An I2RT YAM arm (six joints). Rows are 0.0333 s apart.
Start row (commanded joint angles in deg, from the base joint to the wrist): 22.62 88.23 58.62 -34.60 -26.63 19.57
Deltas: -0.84 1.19 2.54 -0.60 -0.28 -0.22; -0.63 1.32 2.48 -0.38 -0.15 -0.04; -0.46 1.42 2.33 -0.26 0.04 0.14; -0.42 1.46 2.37 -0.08 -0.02 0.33; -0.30 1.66 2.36 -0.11 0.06 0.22; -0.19 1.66 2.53 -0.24 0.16 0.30; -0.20 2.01 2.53 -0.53 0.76 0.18; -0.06 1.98 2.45 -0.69 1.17 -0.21; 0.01 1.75 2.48 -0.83 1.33 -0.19; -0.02 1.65 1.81 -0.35 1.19 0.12; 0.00 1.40 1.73 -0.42 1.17 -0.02; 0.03 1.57 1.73 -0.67 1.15 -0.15; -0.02 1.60 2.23 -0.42 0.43 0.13; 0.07 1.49 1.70 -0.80 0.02 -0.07; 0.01 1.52 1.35 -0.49 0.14 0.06
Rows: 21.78 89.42 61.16 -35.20 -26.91 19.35; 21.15 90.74 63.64 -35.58 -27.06 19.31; 20.69 92.16 65.97 -35.84 -27.02 19.45; 20.27 93.62 68.34 -35.92 -27.04 19.78; 19.97 95.28 70.70 -36.03 -26.98 20.00; 19.78 96.94 73.23 -36.27 -26.82 20.30; 19.58 98.95 75.76 -36.80 -26.06 20.48; 19.52 100.93 78.21 -37.49 -24.89 20.27; 19.53 102.68 80.69 -38.32 -23.56 20.08; 19.51 104.33 82.50 -38.67 -22.37 20.20; 19.51 105.73 84.23 -39.09 -21.20 20.18; 19.54 107.30 85.96 -39.76 -20.05 20.03; 19.52 108.90 88.19 -40.18 -19.62 20.16; 19.59 110.39 89.89 -40.98 -19.60 20.09; 19.60 111.91 91.24 -41.47 -19.46 20.15
